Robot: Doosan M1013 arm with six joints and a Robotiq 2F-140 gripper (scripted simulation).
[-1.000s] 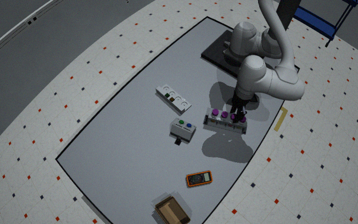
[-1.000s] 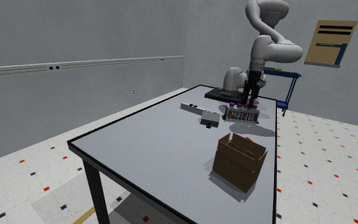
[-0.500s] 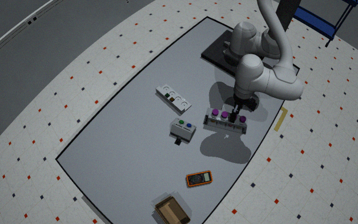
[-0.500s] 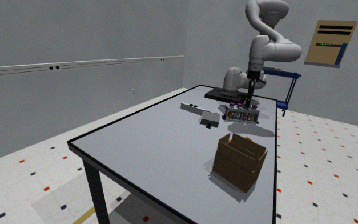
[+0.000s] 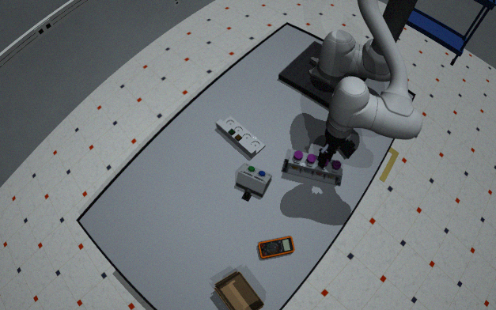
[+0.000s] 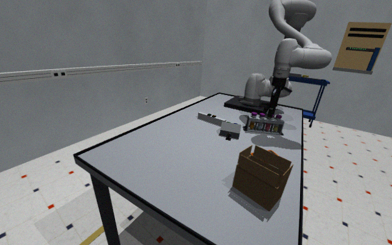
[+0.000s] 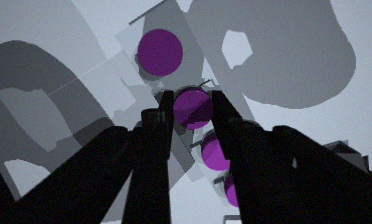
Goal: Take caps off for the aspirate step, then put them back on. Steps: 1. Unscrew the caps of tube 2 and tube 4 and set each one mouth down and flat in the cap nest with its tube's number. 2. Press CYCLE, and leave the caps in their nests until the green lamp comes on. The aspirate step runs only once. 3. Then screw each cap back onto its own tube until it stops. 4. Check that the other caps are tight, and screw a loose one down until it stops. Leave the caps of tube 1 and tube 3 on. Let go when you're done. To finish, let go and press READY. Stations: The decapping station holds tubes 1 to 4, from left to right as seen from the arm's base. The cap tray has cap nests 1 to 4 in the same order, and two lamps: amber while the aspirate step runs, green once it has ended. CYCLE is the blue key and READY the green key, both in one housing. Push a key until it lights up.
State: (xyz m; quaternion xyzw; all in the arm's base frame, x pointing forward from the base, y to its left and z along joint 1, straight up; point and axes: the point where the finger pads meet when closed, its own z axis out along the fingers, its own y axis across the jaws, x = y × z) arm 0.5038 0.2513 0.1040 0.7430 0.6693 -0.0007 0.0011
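The purple cap lies 50 mm to the right of my hand, 30 mm below it and 20 mm ahead of it. Round my hand: green key 210 mm to the right, 180 mm ahead, 80 mm below; then blue key 170 mm to the right, 170 mm ahead, 80 mm below; then key housing 190 mm to the right, 190 mm ahead, 90 mm below.
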